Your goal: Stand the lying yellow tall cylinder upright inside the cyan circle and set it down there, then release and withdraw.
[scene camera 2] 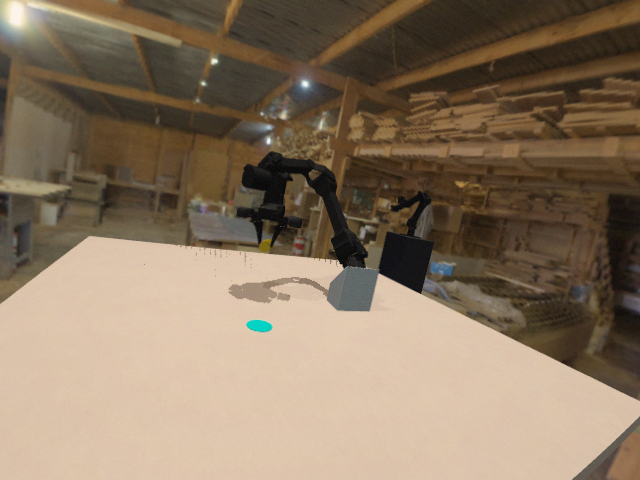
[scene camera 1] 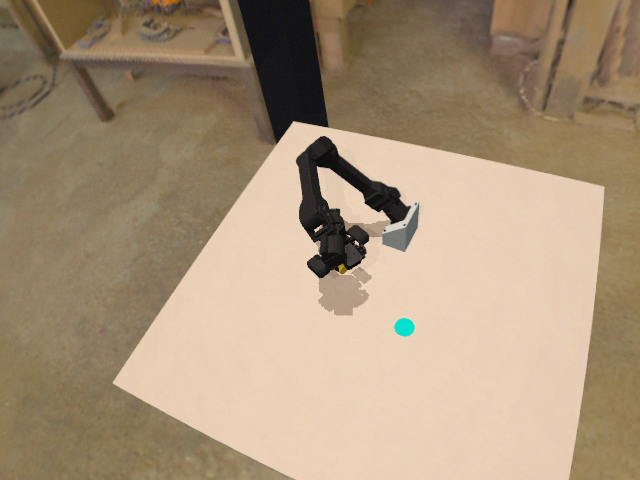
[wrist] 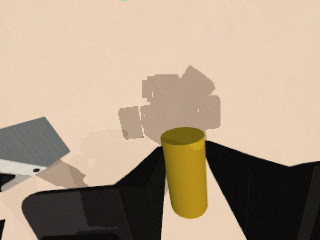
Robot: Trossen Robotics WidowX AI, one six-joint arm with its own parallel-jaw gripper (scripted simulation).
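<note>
There's a yellow tall cylinder (wrist: 184, 150) here, and the gripper (scene camera 2: 265, 246) (scene camera 1: 341, 267) (wrist: 183, 149) is holding it.
</note>
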